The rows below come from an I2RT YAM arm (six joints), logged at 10 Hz.
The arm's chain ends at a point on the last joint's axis. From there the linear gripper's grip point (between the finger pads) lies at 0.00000 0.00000 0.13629 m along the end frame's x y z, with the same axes.
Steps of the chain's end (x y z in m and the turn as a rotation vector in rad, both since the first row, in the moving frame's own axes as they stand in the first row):
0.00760 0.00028 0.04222 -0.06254 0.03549 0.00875
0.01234 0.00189 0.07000 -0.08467 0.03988 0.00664
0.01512 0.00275 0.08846 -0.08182 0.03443 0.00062
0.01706 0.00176 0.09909 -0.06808 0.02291 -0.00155
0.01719 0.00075 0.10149 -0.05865 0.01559 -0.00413
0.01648 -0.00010 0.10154 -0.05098 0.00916 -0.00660
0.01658 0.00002 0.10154 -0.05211 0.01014 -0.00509
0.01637 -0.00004 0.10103 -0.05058 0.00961 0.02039
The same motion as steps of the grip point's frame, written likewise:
0.01240 0.00882 0.04187 -0.06254 0.03549 0.00875
0.01773 0.01343 0.06940 -0.08467 0.03988 0.00664
0.01980 0.01389 0.08792 -0.08182 0.03443 0.00062
0.02019 0.01103 0.09874 -0.06808 0.02291 -0.00155
0.01933 0.00873 0.10124 -0.05865 0.01559 -0.00413
0.01775 0.00684 0.10136 -0.05098 0.00916 -0.00660
0.01798 0.00712 0.10135 -0.05211 0.01014 -0.00509
0.01761 0.00686 0.10085 -0.05058 0.00961 0.02039

